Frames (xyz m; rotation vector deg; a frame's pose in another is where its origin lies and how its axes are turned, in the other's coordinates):
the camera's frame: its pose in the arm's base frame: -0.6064 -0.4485 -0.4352 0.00 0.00 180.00
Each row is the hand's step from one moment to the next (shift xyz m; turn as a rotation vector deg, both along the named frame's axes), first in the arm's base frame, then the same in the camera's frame.
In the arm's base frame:
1: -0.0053 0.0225 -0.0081 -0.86 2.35 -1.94
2: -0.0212 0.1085 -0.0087 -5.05 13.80 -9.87
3: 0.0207 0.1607 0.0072 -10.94 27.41 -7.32
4: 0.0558 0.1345 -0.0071 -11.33 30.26 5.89
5: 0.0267 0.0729 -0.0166 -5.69 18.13 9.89
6: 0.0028 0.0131 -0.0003 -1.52 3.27 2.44
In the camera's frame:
1: 0.0053 -0.0225 -0.0081 0.86 -2.35 -1.94
2: 0.0212 -0.1085 -0.0087 5.05 -13.80 -9.87
3: -0.0207 -0.1607 0.0072 10.94 -27.41 -7.32
4: -0.0558 -0.1345 -0.0071 11.33 -30.26 5.89
5: -0.0267 -0.0729 -0.0166 5.69 -18.13 9.89
6: -0.0028 -0.0131 -0.0003 1.52 -3.27 2.44

